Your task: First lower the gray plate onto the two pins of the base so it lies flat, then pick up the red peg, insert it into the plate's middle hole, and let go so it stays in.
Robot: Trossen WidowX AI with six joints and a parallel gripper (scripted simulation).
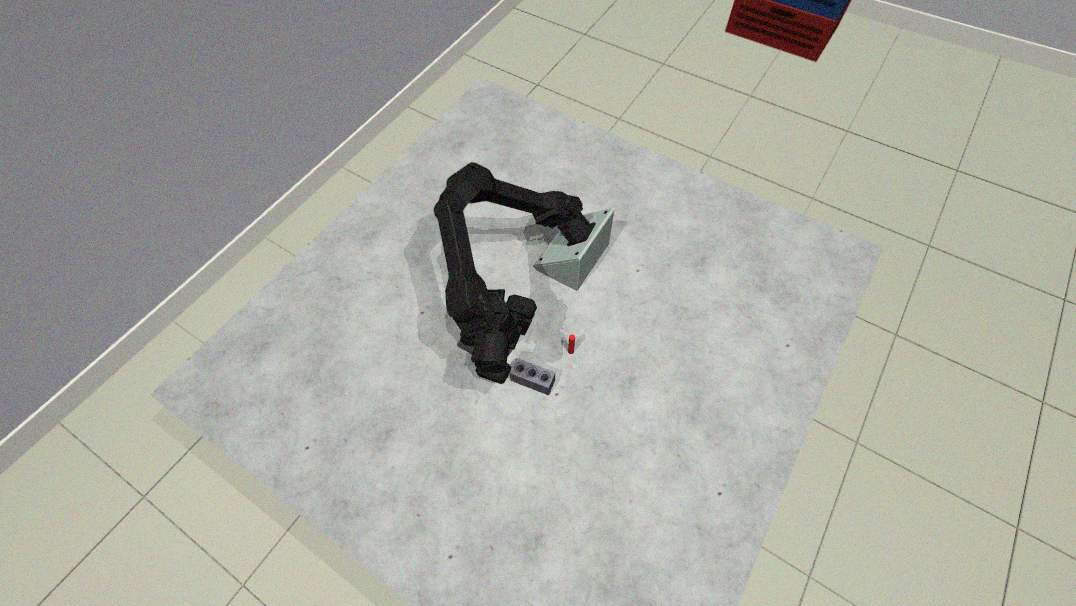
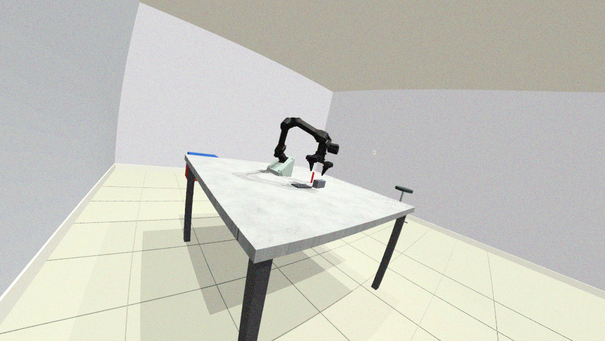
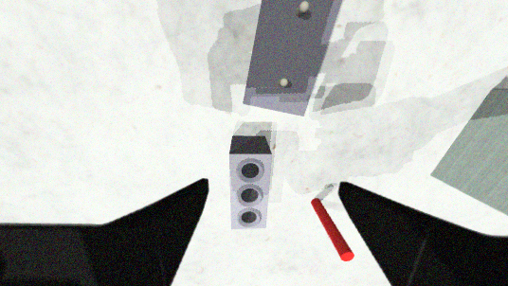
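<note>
The gray plate lies 6 cm below my gripper tip, 5 cm to the left of it and 1 cm ahead of it. Round my gripper tip: red peg 10 cm to the left, 9 cm behind, 5 cm below; base 9 cm to the right, 9 cm below, 2 cm behind.
</note>
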